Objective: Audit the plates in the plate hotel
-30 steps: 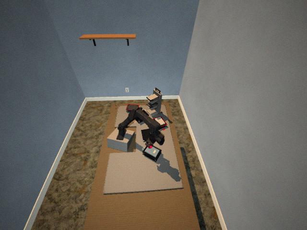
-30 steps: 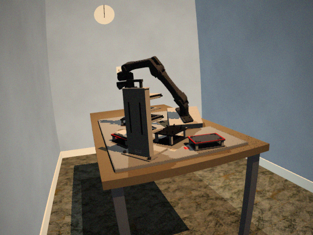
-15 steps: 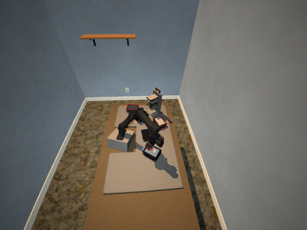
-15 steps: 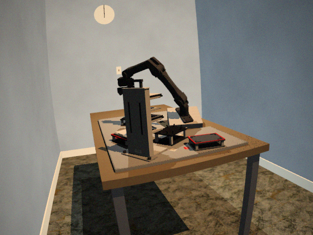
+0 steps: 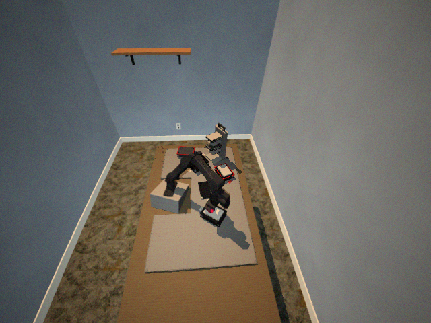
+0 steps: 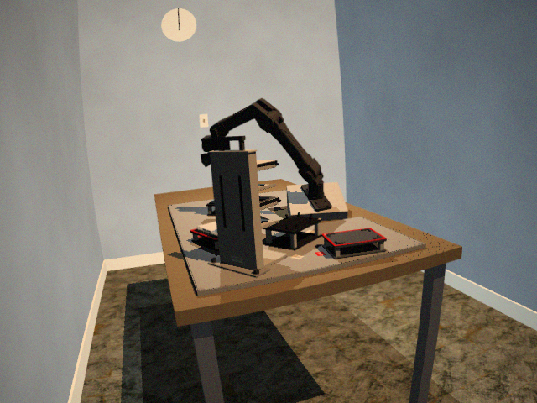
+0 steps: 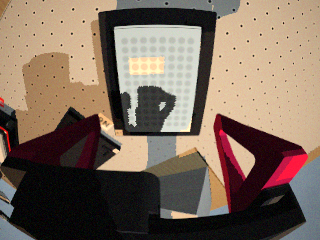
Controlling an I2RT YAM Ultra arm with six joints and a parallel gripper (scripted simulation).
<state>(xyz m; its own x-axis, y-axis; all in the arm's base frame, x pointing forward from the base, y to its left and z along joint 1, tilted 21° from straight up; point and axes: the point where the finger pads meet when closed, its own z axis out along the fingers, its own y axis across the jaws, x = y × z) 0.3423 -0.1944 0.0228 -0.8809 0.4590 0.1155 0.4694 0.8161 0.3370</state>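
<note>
My hand is 7 cm above the tan well plate. Round my hand: dark plate (2 cm behind, 61 cm to the left, 4 cm above); then grey back panel (4 cm ahead, 66 cm to the left, 3 cm above); then H1 tag (13 cm behind, 65 cm to the left, 13 cm below).
</note>
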